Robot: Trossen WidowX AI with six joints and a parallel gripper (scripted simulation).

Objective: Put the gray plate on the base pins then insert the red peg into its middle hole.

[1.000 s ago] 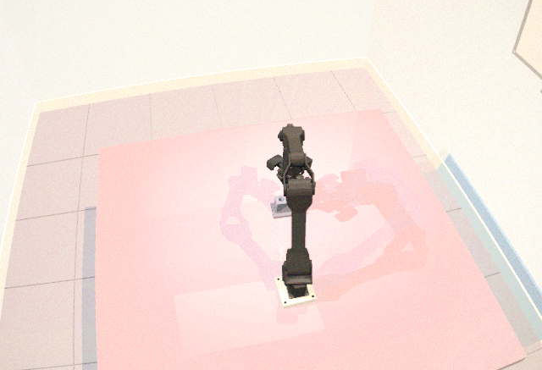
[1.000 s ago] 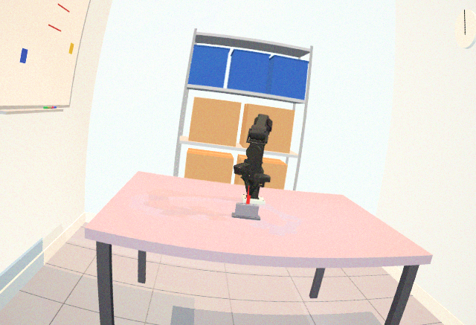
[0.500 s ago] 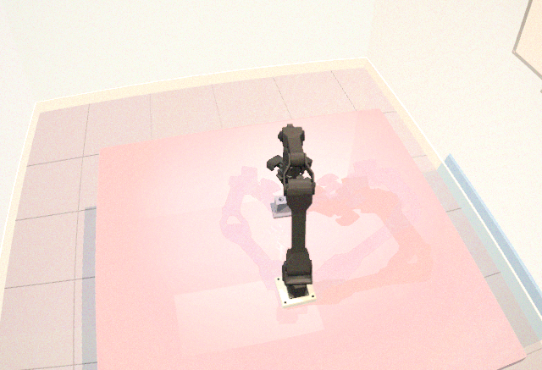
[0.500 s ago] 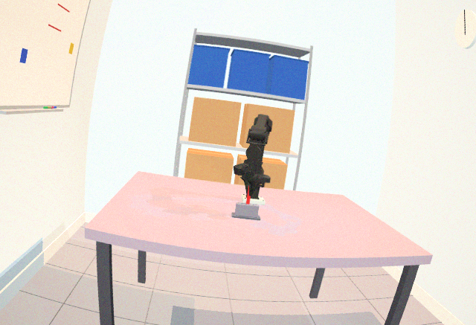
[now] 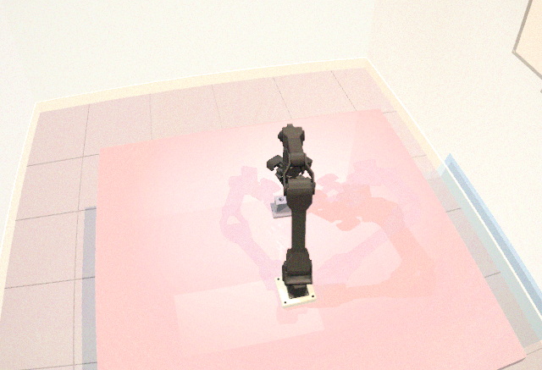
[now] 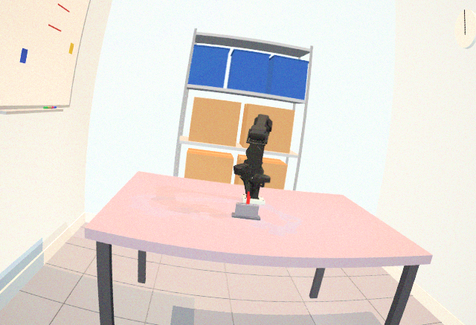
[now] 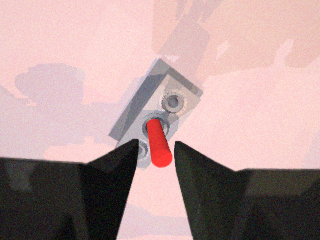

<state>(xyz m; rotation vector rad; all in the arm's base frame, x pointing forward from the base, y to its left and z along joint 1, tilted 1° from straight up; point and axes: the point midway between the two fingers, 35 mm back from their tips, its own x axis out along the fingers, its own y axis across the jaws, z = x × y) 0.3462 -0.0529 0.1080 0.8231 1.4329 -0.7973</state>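
My gripper tip is 30 mm above the red peg. Also, from my gripper tip: flat gray base (90 mm below); gray plate (50 mm below).
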